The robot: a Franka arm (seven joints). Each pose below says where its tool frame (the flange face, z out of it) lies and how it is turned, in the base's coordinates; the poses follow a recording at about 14 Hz.
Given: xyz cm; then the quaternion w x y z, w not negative.
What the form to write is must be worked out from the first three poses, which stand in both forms.
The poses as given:
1: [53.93, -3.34, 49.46, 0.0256, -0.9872, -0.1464, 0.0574]
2: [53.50, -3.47, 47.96, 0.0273, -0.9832, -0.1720, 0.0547]
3: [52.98, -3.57, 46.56, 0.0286, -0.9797, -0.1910, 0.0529]
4: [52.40, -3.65, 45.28, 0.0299, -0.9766, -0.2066, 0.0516]
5: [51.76, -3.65, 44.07, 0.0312, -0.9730, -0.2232, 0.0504]
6: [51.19, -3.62, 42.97, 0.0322, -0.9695, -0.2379, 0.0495]
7: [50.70, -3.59, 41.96, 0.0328, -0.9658, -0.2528, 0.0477]
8: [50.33, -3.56, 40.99, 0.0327, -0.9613, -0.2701, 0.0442]
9: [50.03, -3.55, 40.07, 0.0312, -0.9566, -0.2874, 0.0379]
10: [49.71, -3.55, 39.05, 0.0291, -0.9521, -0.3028, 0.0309]
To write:
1: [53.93, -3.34, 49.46, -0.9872, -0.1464, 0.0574, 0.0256]
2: [53.50, -3.47, 47.96, -0.9832, -0.1720, 0.0547, 0.0273]
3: [52.98, -3.57, 46.56, -0.9797, -0.1910, 0.0529, 0.0286]
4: [52.40, -3.65, 45.28, -0.9766, -0.2066, 0.0516, 0.0299]
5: [51.76, -3.65, 44.07, -0.9730, -0.2232, 0.0504, 0.0312]
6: [51.19, -3.62, 42.97, -0.9695, -0.2379, 0.0495, 0.0322]
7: [50.70, -3.59, 41.96, -0.9658, -0.2528, 0.0477, 0.0328]
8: [50.33, -3.56, 40.99, -0.9613, -0.2701, 0.0442, 0.0327]
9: [50.03, -3.55, 40.07, -0.9566, -0.2874, 0.0379, 0.0312]
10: [49.71, -3.55, 39.05, -0.9521, -0.3028, 0.0309, 0.0291]
